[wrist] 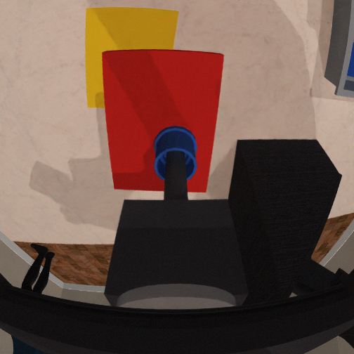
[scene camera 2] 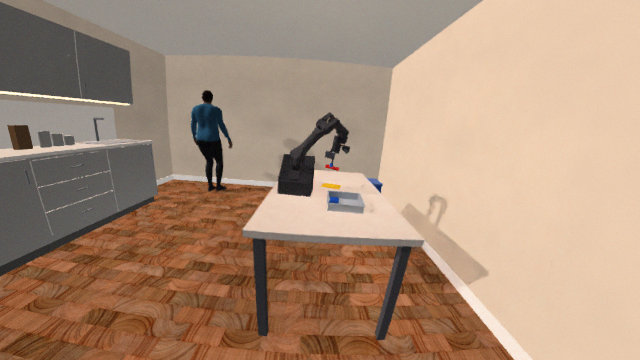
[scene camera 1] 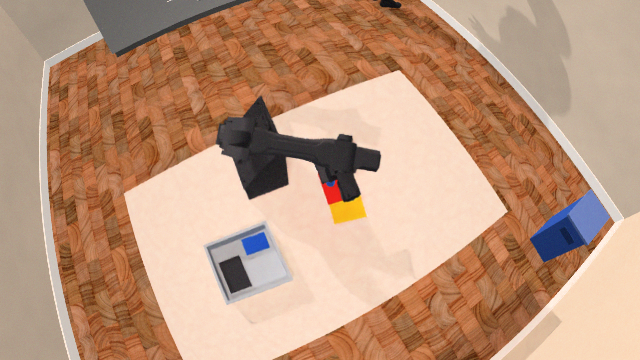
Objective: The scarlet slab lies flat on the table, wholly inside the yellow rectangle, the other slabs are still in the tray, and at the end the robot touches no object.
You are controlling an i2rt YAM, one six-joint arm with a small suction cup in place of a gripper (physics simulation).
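Places are measured from the arm's base along level axes (x ahead, y left, z up), in centimetres.
Pixels of known places: end effector, tool point: [scene camera 2: 330, 168] [scene camera 1: 329, 183]; arm's base, origin of the base link: [scene camera 2: 295, 167].
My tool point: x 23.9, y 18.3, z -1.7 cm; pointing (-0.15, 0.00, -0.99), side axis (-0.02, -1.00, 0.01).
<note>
Ahead of a thing's pixels: the offset from my tool point to its middle. "spot": to the spot under its first point. Level surfaces: height alone.
The scarlet slab @[dx +1.3, dy +1.0, dz +0.3 cm] [scene camera 1: 332, 195] [scene camera 2: 335, 168] [wrist: 162, 90] hangs level in the air on the blue suction cup of my gripper [scene camera 2: 331, 164] [wrist: 175, 150], well above the table. In the wrist view it covers part of the yellow rectangle @[spot: dx +5.7, dy +5.7, dz -16.3 cm] [scene camera 1: 348, 211] [scene camera 2: 330, 186] [wrist: 130, 30], whose upper and left parts show. The grey tray @[dx +11.8, dy -34.1, dz -13.8 cm] [scene camera 1: 285, 260] [scene camera 2: 345, 209] [wrist: 340, 50] stands on the table with a blue slab @[dx +5.2, dy -28.9, dz -15.5 cm] [scene camera 1: 255, 243] [scene camera 2: 333, 200] [wrist: 352, 60] and a black slab @[dx +13.4, dy -39.8, dz -15.6 cm] [scene camera 1: 235, 274] in it. In the first scene view my arm hides part of the scarlet slab.
The black arm base [scene camera 1: 265, 175] [scene camera 2: 296, 182] stands at the edge of the table @[dz -16.3 cm] [scene camera 1: 425, 200] [scene camera 2: 300, 225]. A blue bin [scene camera 1: 560, 235] [scene camera 2: 375, 184] stands on the floor beyond the table. A person [scene camera 2: 207, 125] in a blue top stands away from the table, near the back wall.
</note>
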